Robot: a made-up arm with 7 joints.
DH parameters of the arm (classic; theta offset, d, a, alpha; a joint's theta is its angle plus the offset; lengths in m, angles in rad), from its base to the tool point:
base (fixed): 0 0 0 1.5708
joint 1: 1.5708 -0.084 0 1.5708
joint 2: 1.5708 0 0 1.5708
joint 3: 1.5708 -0.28 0 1.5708
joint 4: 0 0 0 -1.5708
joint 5: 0 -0.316 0 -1.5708
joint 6: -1.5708 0 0 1.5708
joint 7: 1.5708 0 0 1.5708
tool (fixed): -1.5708 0 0 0
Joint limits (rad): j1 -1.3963..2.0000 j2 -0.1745..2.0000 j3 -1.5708..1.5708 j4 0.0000..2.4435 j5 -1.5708..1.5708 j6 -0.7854..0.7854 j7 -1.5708..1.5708
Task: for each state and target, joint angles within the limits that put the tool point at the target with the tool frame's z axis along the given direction. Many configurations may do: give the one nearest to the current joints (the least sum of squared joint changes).
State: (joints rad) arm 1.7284 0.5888 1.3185 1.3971 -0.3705 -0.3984 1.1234
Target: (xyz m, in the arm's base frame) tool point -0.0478 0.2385 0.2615 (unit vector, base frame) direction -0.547 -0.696 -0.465
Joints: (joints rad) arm 1.0761 1.4346 0.7300 2.0636 -0.9665 -0.3984 1.5708
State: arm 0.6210 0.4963 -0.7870 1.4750 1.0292 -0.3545 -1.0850
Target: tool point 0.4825 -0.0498 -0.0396 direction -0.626 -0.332 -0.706
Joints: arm 1.1079 0.2076 -0.8928 1.1392 0.5814 -0.6913 -0.9411
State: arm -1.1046 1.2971 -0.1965 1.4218 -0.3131 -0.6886 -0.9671
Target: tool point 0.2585 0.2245 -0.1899 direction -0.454 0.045 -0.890
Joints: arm -0.2616 1.0230 -0.0879 1.8906 -0.2421 -0.7206 -1.1579
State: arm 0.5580 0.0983 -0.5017 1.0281 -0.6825 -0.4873 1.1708
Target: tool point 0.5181 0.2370 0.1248 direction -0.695 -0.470 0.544
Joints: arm 1.4755 0.5416 -0.6378 0.7527 -1.3611 -0.2028 1.1802
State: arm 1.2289 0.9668 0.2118 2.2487 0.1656 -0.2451 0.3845
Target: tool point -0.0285 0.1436 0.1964 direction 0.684 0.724 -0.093
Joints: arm 1.6703 0.8376 0.2302 2.4413 0.3087 -0.5129 0.1787
